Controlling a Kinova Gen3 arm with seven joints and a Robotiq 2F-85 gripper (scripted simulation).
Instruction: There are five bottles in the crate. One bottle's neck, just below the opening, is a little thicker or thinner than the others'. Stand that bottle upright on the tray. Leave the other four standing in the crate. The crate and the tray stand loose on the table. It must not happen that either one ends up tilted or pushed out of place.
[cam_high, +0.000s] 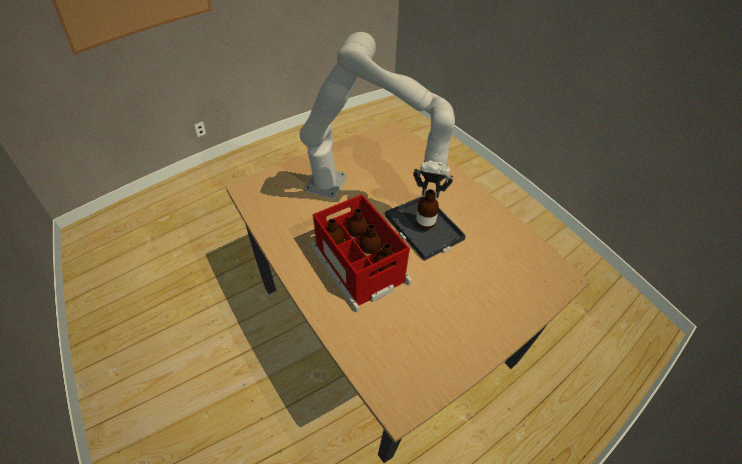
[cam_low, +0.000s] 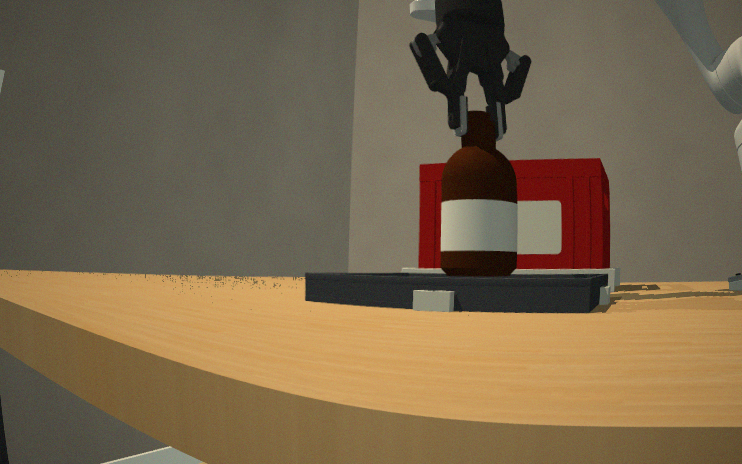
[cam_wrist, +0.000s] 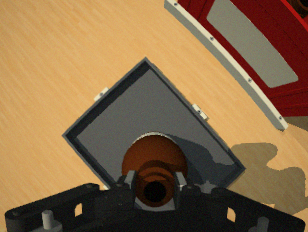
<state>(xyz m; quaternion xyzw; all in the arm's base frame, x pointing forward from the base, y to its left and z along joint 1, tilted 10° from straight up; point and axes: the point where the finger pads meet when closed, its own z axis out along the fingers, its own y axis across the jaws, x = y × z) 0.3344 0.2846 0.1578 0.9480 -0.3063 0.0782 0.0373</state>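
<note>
Now: the dark grey tray 160 mm below my hand. Also, from my hand: red crate (290 mm to the right, 90 mm below, 70 mm ahead); glass bottle (230 mm to the right, 150 mm ahead, 90 mm below).
</note>
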